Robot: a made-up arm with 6 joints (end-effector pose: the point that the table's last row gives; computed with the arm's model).
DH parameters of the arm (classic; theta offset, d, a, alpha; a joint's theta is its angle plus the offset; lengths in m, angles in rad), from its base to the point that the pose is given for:
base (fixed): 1.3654 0 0.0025 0
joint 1: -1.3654 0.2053 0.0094 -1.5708
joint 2: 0.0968 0 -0.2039 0
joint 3: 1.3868 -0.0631 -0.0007 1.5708
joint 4: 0 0.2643 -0.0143 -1.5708
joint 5: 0 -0.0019 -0.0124 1.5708
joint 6: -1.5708 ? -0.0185 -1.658
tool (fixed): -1.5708 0.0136 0 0
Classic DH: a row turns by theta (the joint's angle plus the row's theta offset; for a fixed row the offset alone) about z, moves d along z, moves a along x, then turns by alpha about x.
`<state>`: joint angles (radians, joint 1 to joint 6).
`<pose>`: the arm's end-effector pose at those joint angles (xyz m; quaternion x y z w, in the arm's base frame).
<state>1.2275 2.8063 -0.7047 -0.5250 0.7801 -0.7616</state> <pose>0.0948 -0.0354 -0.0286 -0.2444 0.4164 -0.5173 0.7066</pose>
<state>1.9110 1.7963 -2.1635 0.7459 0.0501 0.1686</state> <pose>-0.0845 0.4115 0.5880 -0.4096 -0.7959 0.2648 0.3588</pose>
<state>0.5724 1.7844 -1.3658 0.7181 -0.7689 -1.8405</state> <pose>0.4377 0.1134 0.3431 0.8416 -0.0614 0.0953 0.5280</pose>
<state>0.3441 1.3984 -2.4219 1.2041 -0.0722 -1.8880</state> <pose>0.1968 -0.0242 0.7519 0.8458 -0.0750 0.4989 0.1736</pose>
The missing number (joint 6, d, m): 0.1255
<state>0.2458 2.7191 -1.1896 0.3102 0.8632 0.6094</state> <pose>0.1866 0.0275 -0.0886 -0.3356 0.2621 0.8892 0.1672</pose>
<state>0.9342 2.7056 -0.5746 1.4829 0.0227 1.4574</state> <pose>0.1068 -0.0261 -0.0815 -0.4062 0.7194 0.3336 0.4541</pose>
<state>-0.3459 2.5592 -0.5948 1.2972 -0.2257 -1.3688</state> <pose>0.0345 -0.1149 -0.0685 -0.5578 0.1388 0.8176 0.0336</pose>
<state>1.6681 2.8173 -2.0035 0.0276 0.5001 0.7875</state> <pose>-0.0041 0.4771 -0.0243 0.6417 0.3981 -0.6270 0.1915</pose>
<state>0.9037 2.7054 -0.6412 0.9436 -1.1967 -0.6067</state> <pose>0.2202 0.0190 -0.0507 0.8365 0.0245 -0.3393 0.4296</pose>
